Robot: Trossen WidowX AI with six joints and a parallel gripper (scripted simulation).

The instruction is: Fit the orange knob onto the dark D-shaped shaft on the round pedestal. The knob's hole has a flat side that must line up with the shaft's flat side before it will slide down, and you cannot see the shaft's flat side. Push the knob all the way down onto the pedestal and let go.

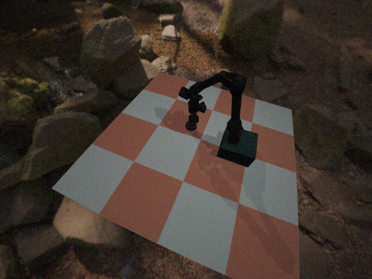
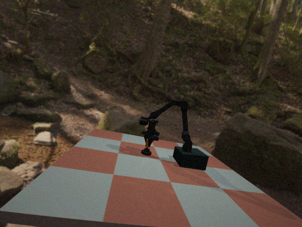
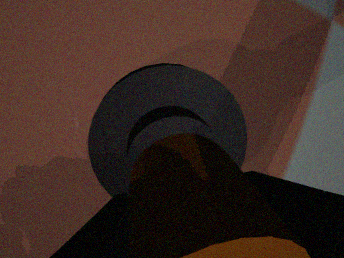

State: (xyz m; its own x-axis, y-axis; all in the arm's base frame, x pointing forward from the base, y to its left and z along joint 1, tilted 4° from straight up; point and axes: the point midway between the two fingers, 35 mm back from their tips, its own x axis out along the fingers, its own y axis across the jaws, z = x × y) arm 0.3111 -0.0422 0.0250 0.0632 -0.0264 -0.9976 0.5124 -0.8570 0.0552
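Right now the orange knob is 20 mm above my gripper tip. From my gripper tip the other things lie so: round pedestal: 40 mm below.
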